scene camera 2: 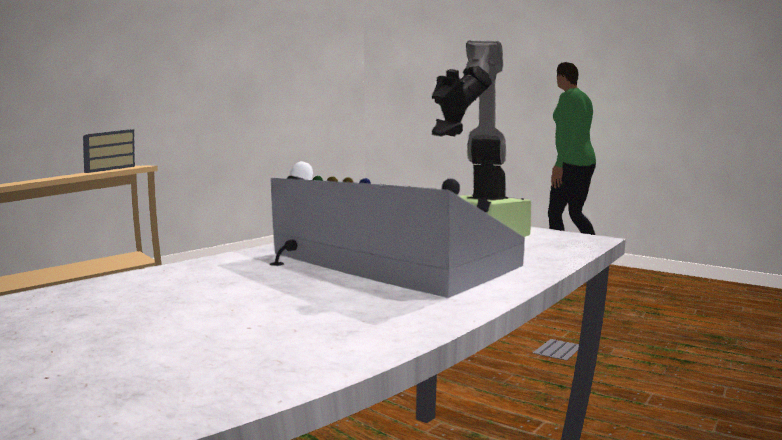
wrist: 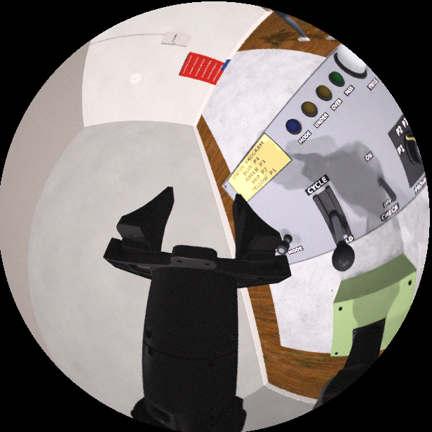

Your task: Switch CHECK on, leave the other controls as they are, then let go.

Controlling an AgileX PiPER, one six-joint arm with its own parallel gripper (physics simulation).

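The CHECK switch [wrist: 386, 189] is a small dark lever on the grey console [scene camera 2: 360, 224] [wrist: 270, 220], at the right in the wrist view. It sits between its ON and OFF labels, close to OFF, in shadow. In the scene view the console's back hides it. The CYCLE lever [wrist: 339, 225] has its black ball toward its lower label. The MODE toggle [wrist: 284, 245] stands at the panel's near corner. The PROGRAM knob [wrist: 413, 148] is partly cut off. My gripper [scene camera 2: 435, 114] [wrist: 203, 196] is open and empty, high above the console and apart from every control.
A white dome [scene camera 2: 301, 170] [wrist: 351, 61] and several round lamps stand along the console's upper edge. A yellow note [wrist: 260, 167] lies on the panel. A green base block [scene camera 2: 511, 213] [wrist: 372, 300] carries the arm. A person in green [scene camera 2: 574, 128] stands behind the table [scene camera 2: 164, 350].
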